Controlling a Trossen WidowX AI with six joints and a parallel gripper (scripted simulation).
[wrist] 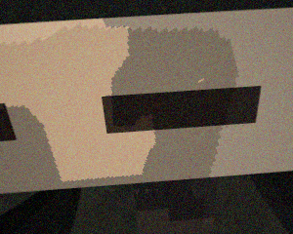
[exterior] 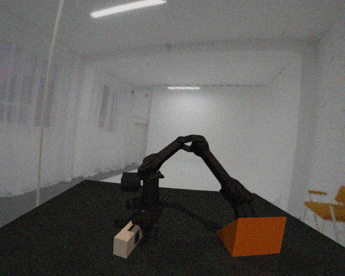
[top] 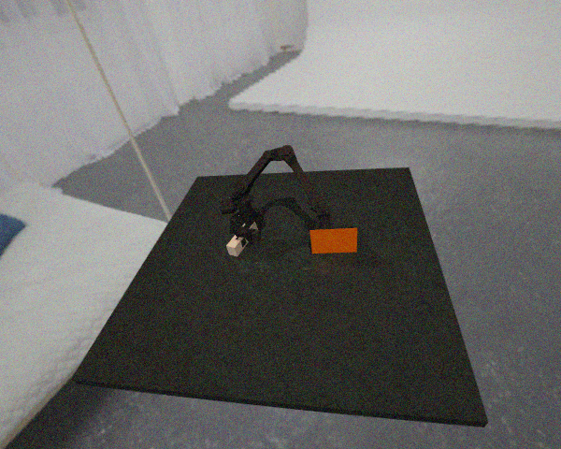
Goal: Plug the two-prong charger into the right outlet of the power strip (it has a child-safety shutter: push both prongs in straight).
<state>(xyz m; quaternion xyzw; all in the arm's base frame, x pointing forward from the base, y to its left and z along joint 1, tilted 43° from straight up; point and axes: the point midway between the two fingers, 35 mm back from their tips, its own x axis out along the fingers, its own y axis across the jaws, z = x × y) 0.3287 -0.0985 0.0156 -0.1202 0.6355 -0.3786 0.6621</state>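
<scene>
Right now the dark two-prong charger is 2 cm ahead of my gripper tip, 1 cm to the right of it and 1 cm above it.
</scene>
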